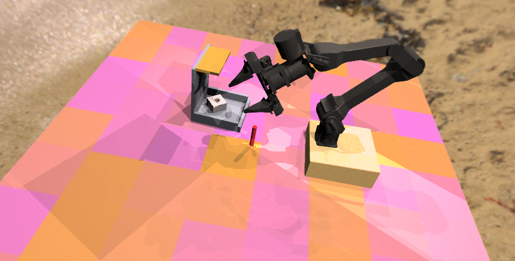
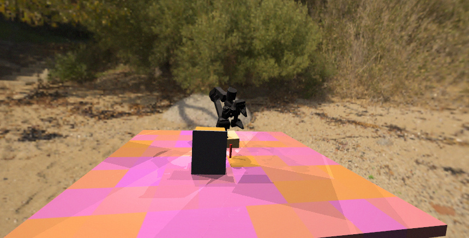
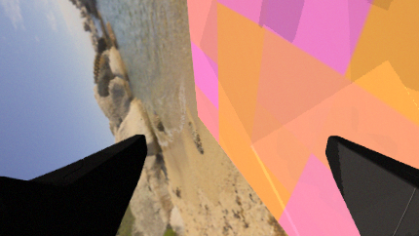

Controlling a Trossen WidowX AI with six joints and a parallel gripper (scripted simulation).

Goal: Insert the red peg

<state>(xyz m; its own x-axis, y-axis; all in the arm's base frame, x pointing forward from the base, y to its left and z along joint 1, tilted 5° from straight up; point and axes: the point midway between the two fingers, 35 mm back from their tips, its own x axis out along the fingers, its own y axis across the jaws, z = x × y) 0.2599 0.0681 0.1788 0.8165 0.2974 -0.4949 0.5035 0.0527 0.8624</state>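
Now: the red peg 18 cm below my gripper tip, 6 cm to the right of it and 6 cm behind it. The rest, counted from my gripper tip: orange roof: 20 cm to the right, 9 cm ahead, 2 cm below; dark back wall: 20 cm to the right, 13 cm ahead, 11 cm below.
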